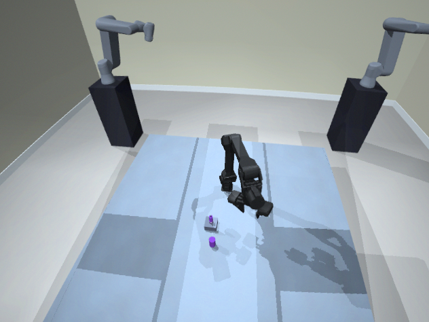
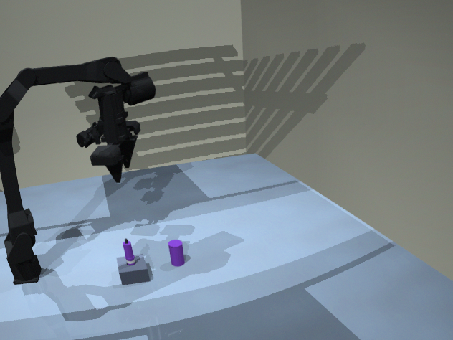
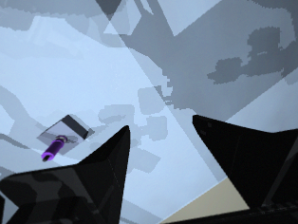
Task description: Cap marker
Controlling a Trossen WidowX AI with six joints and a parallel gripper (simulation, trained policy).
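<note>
Right now my gripper tip is 80 mm short of the purple cap, 160 mm to the left of it and 130 mm above it. From my gripper tip the other things lie so: purple marker (20 mm behind, 180 mm to the right, 90 mm below); grey holder block (20 mm behind, 180 mm to the right, 140 mm below).
</note>
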